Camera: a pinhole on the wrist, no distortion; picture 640 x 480 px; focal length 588.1 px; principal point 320.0 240.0 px. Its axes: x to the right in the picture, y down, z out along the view. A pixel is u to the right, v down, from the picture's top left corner.
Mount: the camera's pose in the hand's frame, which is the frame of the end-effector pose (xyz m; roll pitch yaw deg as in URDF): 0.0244 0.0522 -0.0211 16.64 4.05 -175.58
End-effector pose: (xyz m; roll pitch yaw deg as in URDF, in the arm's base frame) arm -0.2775 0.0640 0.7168 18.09 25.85 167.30
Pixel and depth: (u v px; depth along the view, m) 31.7 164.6 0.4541
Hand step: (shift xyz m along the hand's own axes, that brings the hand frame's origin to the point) 0.2020 0.2523 0.4120
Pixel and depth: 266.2 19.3 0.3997
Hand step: 0.0169 0.3106 0.3206
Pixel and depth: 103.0 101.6 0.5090
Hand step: 0.1592 0.3239 0.4444
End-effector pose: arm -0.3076 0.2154 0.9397 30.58 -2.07 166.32
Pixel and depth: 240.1 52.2 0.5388
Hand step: 0.0397 0.3735 0.4499
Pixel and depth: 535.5 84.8 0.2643
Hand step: -0.0993 0.1856 0.2047
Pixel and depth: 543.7 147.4 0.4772
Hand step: -0.2029 0.2439 0.4007
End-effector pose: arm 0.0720 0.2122 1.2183 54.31 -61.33 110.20
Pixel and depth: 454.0 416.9 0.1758
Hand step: -0.0283 0.0478 0.1592
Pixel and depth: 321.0 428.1 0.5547
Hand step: -0.0167 0.0378 0.5597
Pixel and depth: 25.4 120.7 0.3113
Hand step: 0.1482 0.2119 0.2694
